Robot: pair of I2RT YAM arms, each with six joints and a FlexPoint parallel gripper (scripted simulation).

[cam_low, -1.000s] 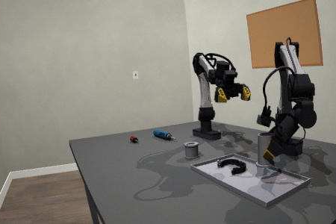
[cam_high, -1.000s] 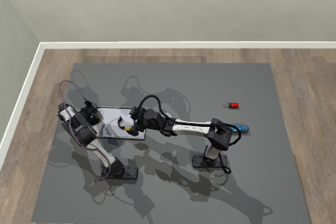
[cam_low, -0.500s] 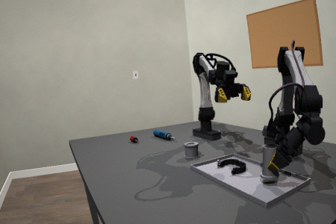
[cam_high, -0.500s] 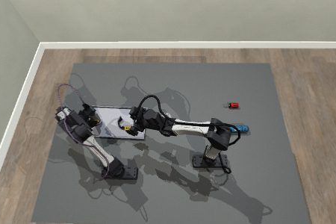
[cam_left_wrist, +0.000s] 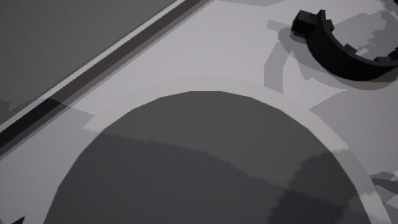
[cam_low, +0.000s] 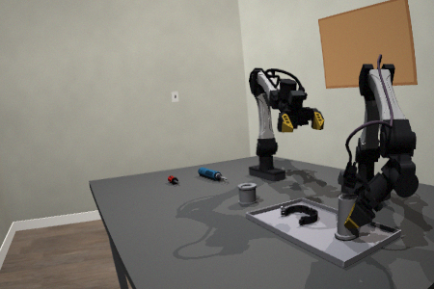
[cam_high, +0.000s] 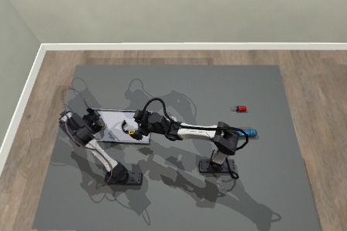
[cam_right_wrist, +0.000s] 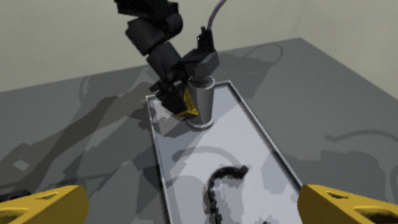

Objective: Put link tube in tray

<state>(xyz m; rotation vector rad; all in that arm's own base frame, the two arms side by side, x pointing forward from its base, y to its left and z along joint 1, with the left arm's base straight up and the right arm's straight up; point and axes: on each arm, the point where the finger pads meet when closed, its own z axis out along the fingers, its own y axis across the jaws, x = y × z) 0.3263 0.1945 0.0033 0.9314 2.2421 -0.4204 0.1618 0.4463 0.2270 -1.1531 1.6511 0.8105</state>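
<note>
Now: left hand 10 mm below the grey link tube and 10 mm short of it. Also, from my left hand: joint module 450 mm to the right, 50 mm behind, 20 mm below; black curved part 190 mm to the right, 40 mm below, 40 mm behind; tray 100 mm to the right, 40 mm below, 10 mm behind.
</note>
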